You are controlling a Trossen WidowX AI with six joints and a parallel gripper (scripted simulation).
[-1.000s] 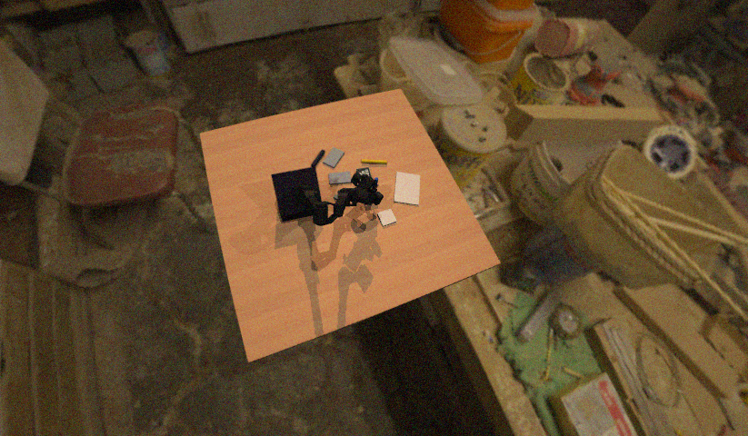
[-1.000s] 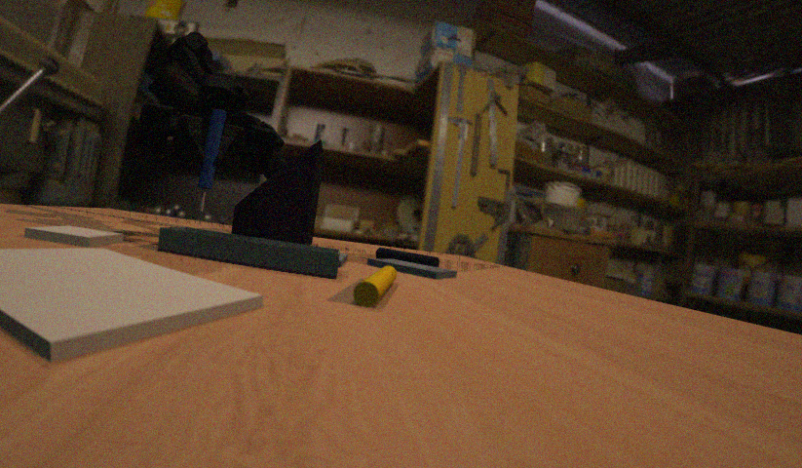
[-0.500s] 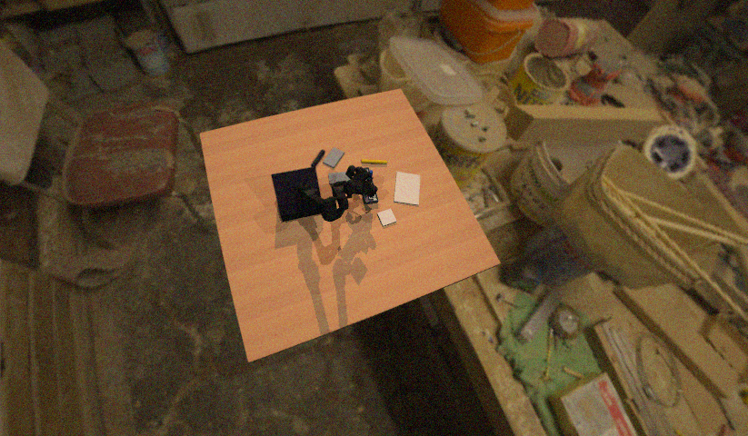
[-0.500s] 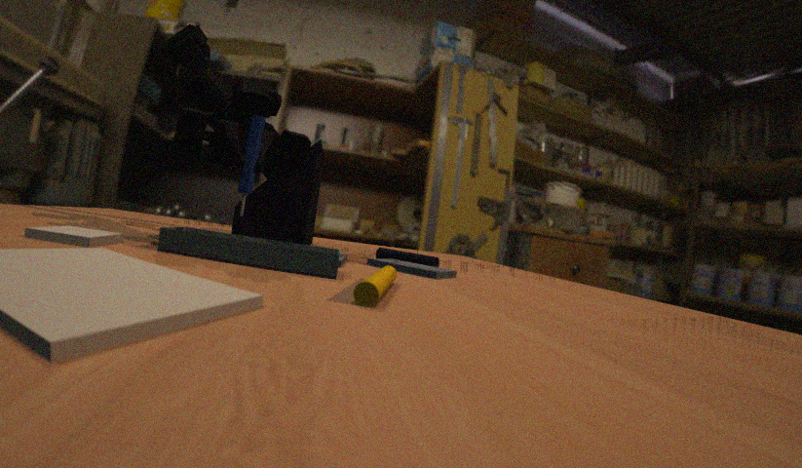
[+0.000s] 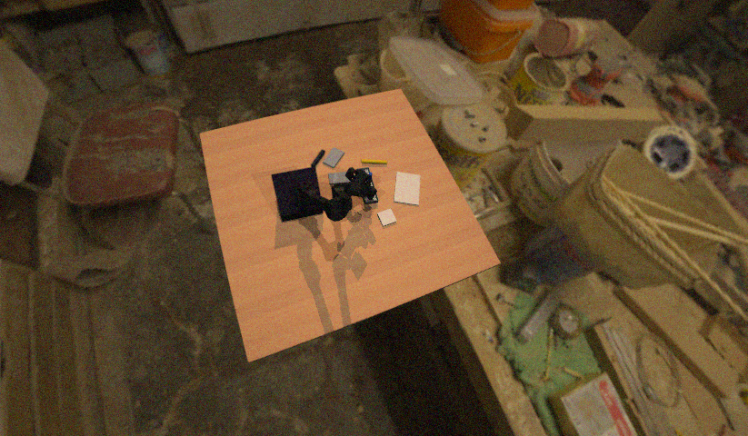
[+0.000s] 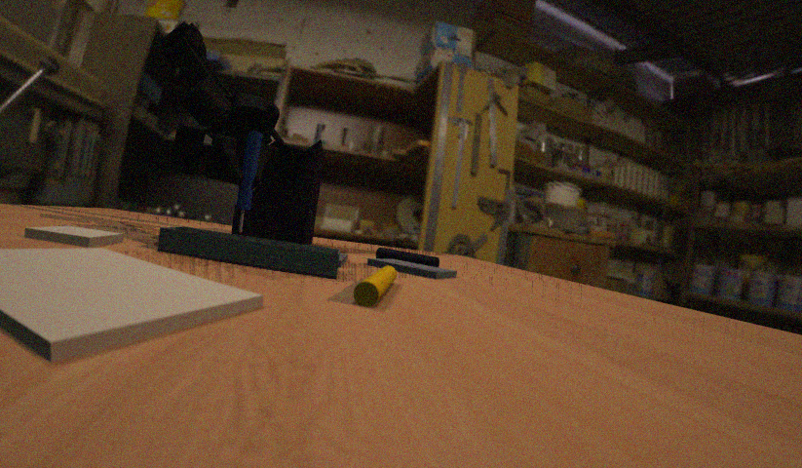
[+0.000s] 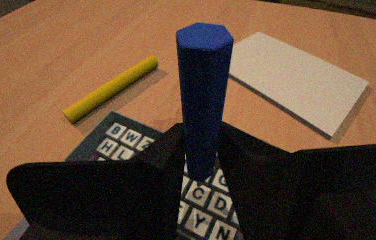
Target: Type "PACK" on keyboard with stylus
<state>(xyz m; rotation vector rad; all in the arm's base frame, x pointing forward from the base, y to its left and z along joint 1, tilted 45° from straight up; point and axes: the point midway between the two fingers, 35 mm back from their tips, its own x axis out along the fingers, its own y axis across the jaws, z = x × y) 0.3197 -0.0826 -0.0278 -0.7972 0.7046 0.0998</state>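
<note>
Right now my gripper tip is 8 cm to the left of the key and 8 cm above it. From my gripper tip the other things lie so: blue stylus: 1 cm behind, 2 cm below; then yellow cylinder: 10 cm ahead, 14 cm to the left, 8 cm below; then small white tile: 1 cm ahead, 20 cm to the right, 9 cm below.
</note>
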